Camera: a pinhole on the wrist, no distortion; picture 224 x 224 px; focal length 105.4 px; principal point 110.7 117.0 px. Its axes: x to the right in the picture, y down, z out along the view. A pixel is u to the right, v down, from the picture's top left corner.
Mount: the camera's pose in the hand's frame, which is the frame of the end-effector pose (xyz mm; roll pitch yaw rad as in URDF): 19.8 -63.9 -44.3 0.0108 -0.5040 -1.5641
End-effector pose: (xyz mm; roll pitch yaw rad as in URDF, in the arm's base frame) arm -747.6 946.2 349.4 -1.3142 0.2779 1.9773
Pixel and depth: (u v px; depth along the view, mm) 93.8 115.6 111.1
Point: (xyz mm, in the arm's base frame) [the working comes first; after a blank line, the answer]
In the camera's frame: -17.8 -1.5 111.1

-795.3 945.0 350.7
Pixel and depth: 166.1 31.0 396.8
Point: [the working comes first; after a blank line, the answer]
In the camera's frame: 208.6 -323.8 396.8

-990.0 566.5 586.5
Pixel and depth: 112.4 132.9 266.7
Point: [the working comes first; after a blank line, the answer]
In the camera's frame: 4.3 40.2 266.7

-952.5 913.7 323.5
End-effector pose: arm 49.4 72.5 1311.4 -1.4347 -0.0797 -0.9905
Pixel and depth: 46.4 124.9 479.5
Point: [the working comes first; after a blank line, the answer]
In the camera's frame: -292.5 35.9 479.5

334.7 166.2 928.0
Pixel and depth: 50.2 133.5 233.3
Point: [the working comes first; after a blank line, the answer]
In the camera's frame: -133.9 36.5 233.3

182.7 83.2 1164.1
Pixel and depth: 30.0 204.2 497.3
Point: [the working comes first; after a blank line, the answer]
In the camera's frame: -380.8 411.4 497.3

534.4 -158.3 865.4
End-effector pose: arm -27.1 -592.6 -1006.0 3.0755 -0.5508 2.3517
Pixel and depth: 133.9 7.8 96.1
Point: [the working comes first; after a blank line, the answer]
In the camera's frame: 21.2 -99.6 96.1

-21.6 -646.3 -1092.2
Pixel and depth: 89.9 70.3 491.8
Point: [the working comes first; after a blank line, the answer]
In the camera's frame: -97.1 -217.9 491.8

175.6 -402.7 -1386.0
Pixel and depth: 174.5 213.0 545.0
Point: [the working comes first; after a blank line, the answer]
In the camera's frame: 329.9 496.4 545.0

-586.1 -91.3 -1251.1
